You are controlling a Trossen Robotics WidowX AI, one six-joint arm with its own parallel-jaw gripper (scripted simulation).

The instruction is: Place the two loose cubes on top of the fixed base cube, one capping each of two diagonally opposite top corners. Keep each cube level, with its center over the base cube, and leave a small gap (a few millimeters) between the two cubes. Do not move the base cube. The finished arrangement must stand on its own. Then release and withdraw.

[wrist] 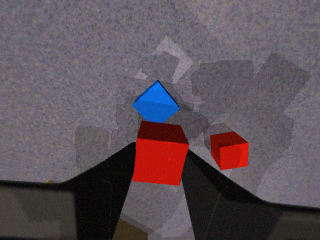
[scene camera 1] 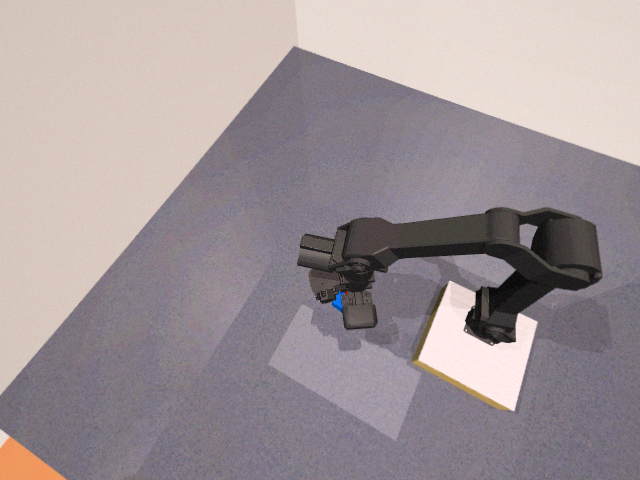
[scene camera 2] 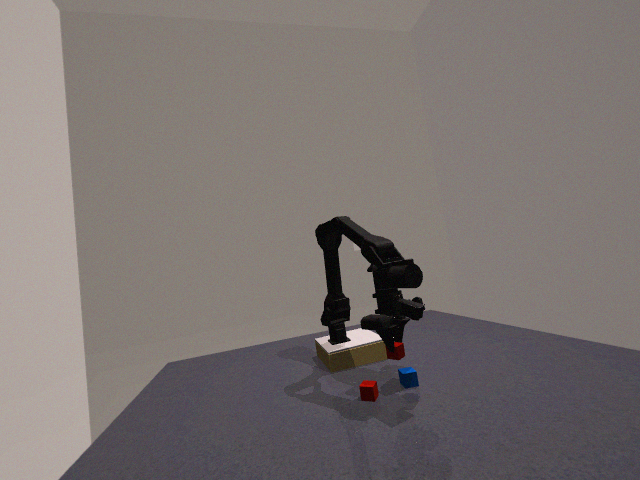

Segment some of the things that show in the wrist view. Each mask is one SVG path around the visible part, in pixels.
My gripper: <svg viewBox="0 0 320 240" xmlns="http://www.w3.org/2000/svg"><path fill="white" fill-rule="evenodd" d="M188 149L181 179L195 240L320 240L320 208L272 203L262 200L230 180ZM136 142L130 143L98 165L65 182L41 183L0 180L0 240L112 240L134 174Z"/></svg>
A red cube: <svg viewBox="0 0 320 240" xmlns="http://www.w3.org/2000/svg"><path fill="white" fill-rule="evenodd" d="M141 121L136 139L136 157L132 181L179 186L185 157L189 148L189 143L181 125Z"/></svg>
A blue cube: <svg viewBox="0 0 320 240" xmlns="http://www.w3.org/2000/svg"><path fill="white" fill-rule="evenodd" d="M157 80L136 98L132 106L146 121L163 123L176 113L180 107Z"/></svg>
A red cube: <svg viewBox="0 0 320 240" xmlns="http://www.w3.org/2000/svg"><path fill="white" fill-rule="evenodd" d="M234 131L210 135L211 155L221 170L248 166L249 143Z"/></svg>
